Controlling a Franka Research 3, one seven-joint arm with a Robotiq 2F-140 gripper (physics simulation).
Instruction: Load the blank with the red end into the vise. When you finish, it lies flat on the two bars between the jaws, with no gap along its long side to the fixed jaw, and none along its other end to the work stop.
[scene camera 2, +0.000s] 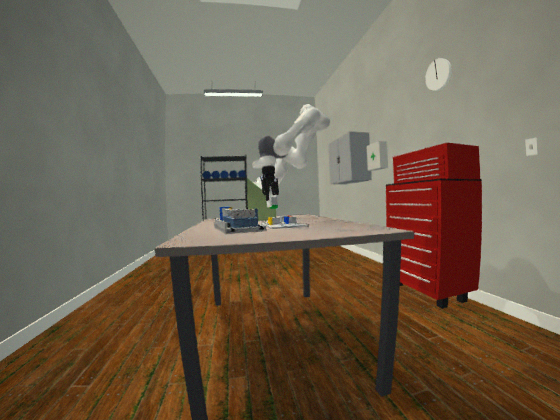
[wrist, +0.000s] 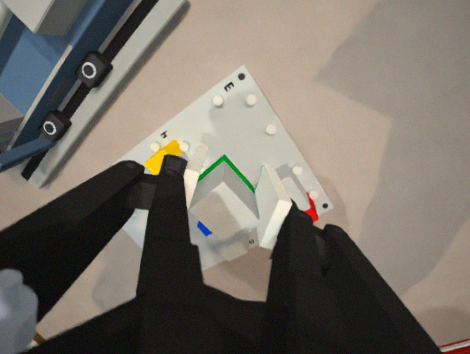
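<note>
The blank with the red end (wrist: 295, 186) lies on the white tray (wrist: 240, 130) (scene camera 2: 300, 226), at its right corner in the wrist view, partly hidden by a finger. My gripper (scene camera 2: 271, 197) (wrist: 231, 173) is shut on a different blank, the grey one with the green end (scene camera 2: 272, 202) (wrist: 225, 212), and holds it above the tray, green end down. The vise (scene camera 2: 242, 220) (wrist: 30, 65) stands beside the tray, at the top left of the wrist view and cut off there. Its two bars and the space between the jaws cannot be made out clearly.
A yellow-ended blank (scene camera 2: 270, 220) (wrist: 164, 156) and a blue-ended one (scene camera 2: 286, 219) (wrist: 204, 228) are on the tray, partly hidden in the wrist view. White pegs (wrist: 251, 100) stand up from the tray. A red tool cabinet (scene camera 2: 412, 240) stands right of the table (scene camera 2: 320, 239).
</note>
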